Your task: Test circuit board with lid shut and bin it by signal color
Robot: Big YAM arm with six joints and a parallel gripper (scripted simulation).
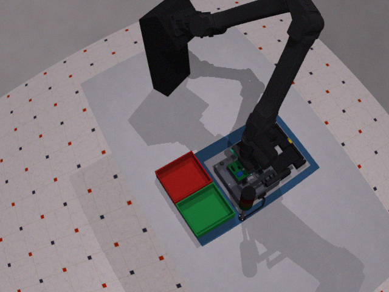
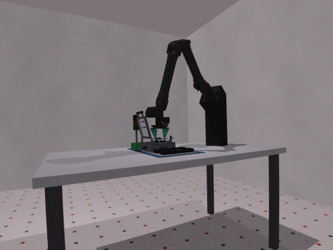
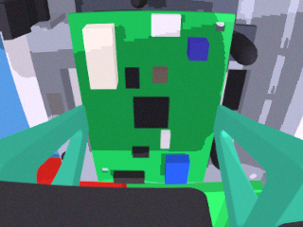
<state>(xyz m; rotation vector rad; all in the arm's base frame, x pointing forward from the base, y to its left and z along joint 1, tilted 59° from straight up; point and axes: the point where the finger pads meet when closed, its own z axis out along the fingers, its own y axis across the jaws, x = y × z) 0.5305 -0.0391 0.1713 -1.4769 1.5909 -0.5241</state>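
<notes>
Now: hand right at the green circuit board. From my hand the other things lie so: latch hook 70 mm behind, 50 mm to the left; then tester lid 120 mm ahead, 20 mm to the left, 90 mm above; then tester plate 10 mm ahead, 10 mm to the left, 20 mm below.
</notes>
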